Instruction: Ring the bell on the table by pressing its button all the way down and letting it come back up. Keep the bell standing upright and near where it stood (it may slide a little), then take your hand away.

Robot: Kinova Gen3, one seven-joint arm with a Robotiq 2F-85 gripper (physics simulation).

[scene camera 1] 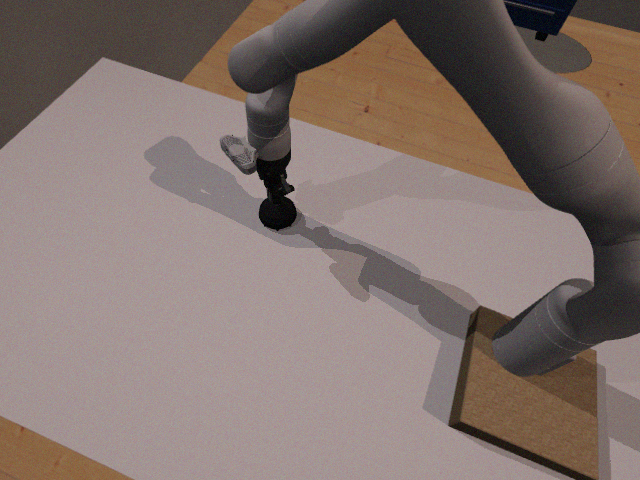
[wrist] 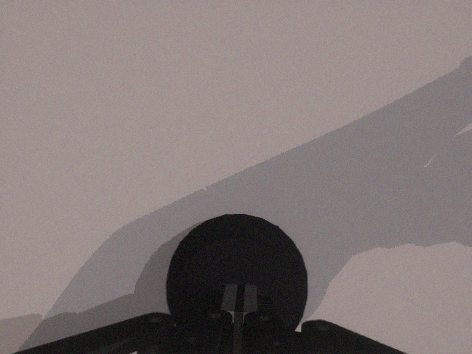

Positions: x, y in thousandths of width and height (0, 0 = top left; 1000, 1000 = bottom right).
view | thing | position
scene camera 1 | my gripper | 427, 414
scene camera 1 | bell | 434, 453
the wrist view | my gripper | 512, 863
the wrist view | bell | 495, 702
